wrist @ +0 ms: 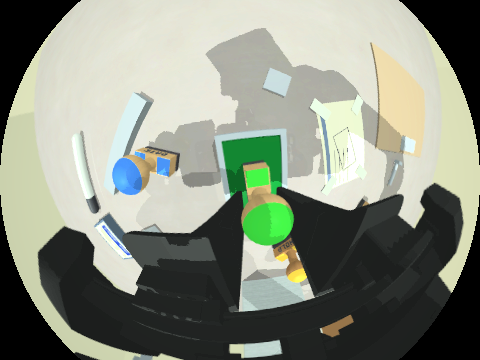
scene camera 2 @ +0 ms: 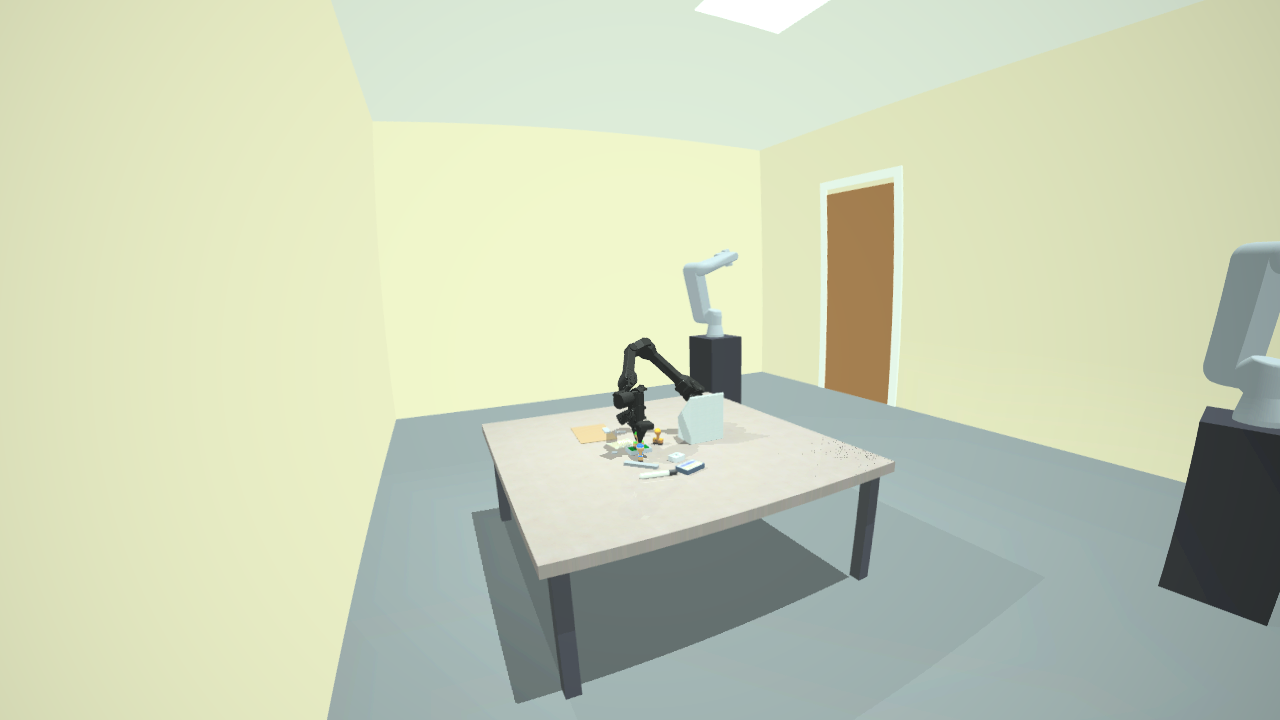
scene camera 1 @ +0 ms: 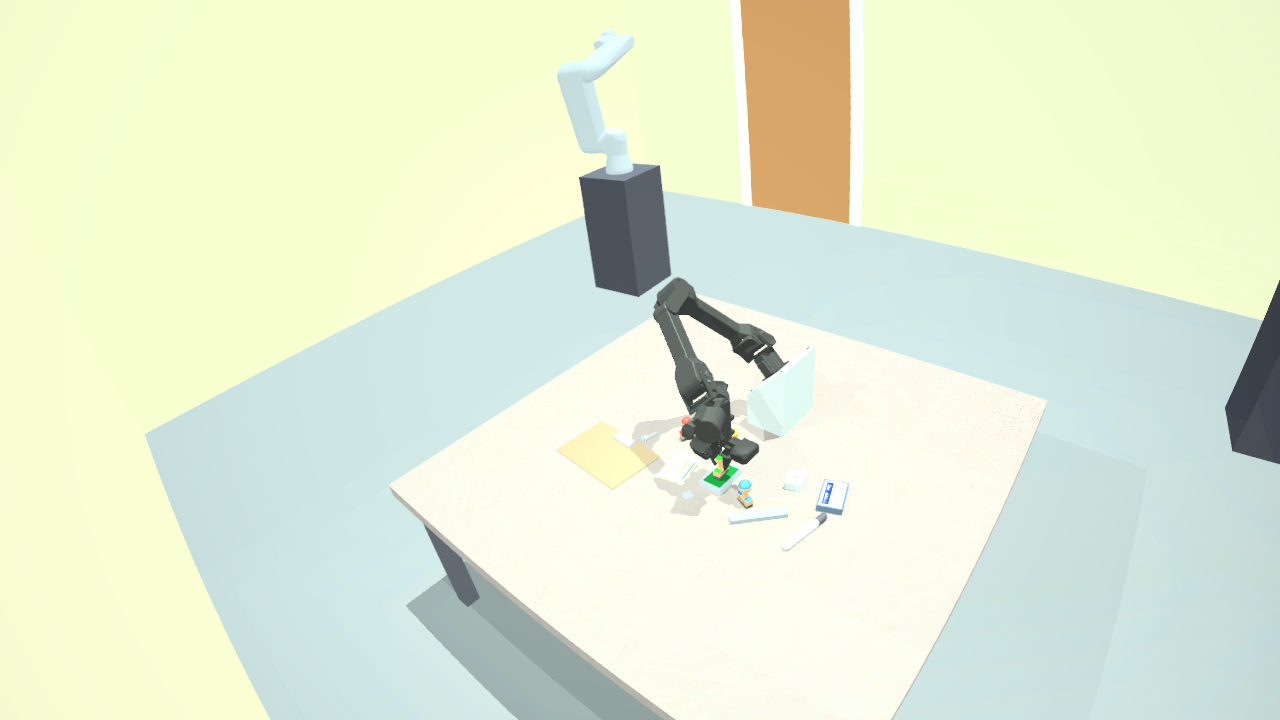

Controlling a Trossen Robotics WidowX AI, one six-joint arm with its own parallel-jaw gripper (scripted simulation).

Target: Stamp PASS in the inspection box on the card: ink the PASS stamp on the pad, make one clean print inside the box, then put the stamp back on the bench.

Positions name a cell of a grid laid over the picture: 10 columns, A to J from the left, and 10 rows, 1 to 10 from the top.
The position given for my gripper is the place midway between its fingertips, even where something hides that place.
my gripper: wrist F6; scene camera 2 E7; scene camera 1 F7
